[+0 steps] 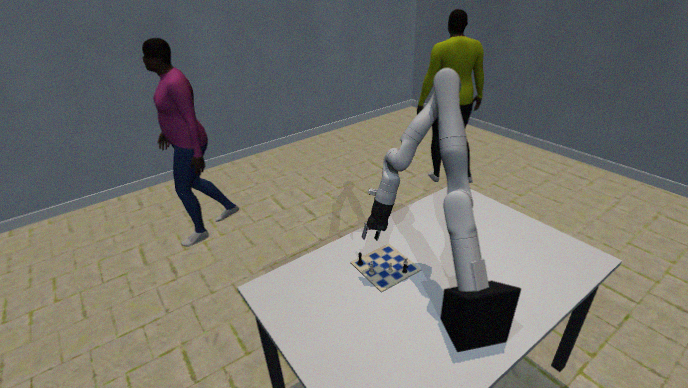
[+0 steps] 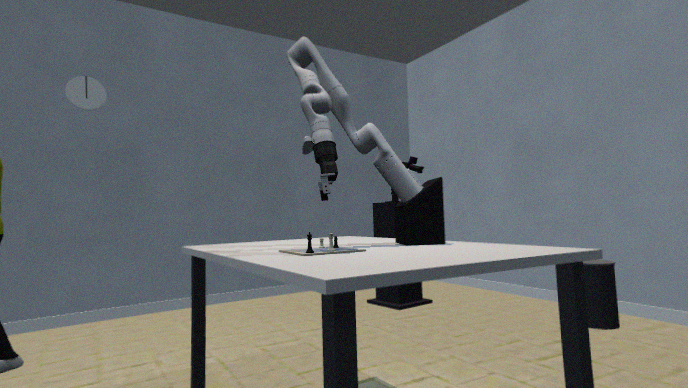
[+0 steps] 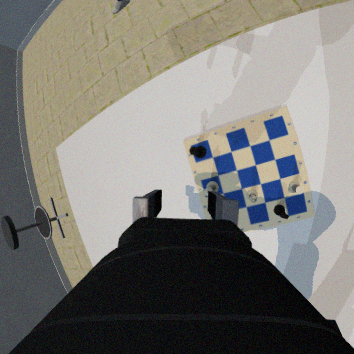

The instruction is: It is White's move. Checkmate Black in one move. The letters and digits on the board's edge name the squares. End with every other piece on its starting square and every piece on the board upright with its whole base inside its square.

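Places are measured from the arm's base along level axes (x up, y left, z back), in millimetres.
Pixels of known places: gripper, fingertip midpoint: (image 1: 369, 238) (image 2: 325, 197) (image 3: 184, 199); arm's base at its link origin: (image 1: 472, 288) (image 2: 412, 196).
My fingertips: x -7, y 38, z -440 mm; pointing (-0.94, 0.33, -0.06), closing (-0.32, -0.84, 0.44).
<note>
Ahead of a thing's pixels: the offset from my fingertips to its top centre. Level surfaces: height alone.
The blue-and-cream chessboard {dx -172, dy -71, dz +24 mm} (image 1: 366, 277) (image 3: 235, 125) lies on the table. A tall black piece {dx -109, dy -5, dz -63 mm} (image 1: 360, 259) (image 2: 309, 243) (image 3: 198, 151) stands on a blue corner square. A tall white piece {dx -109, dy +3, dz +14 mm} (image 1: 371, 268) (image 2: 331, 241) (image 3: 212, 186) stands near it on another blue square. A smaller white piece {dx -129, dy -63, dz +60 mm} (image 1: 390, 267) (image 3: 253, 196) stands farther along. Towards the opposite corner are another white piece {dx -139, dy -143, dz +77 mm} (image 3: 294, 187) and a smaller black piece {dx -133, dy -101, dz +108 mm} (image 1: 405, 268) (image 3: 281, 211). The pieces look upright; exact types and edge letters are too small to read. My gripper (image 1: 371, 235) (image 2: 324, 197) (image 3: 184, 199) is open and empty, high above the board's black-piece corner side.
The white table {dx -178 mm} (image 1: 310, 310) (image 2: 450, 262) carries the board and the arm's black base (image 1: 480, 317) (image 2: 420, 220). A person in pink (image 1: 175, 107) and one in yellow-green (image 1: 460, 65) are on the floor beyond the table. A wall clock (image 2: 86, 92) hangs at the left.
</note>
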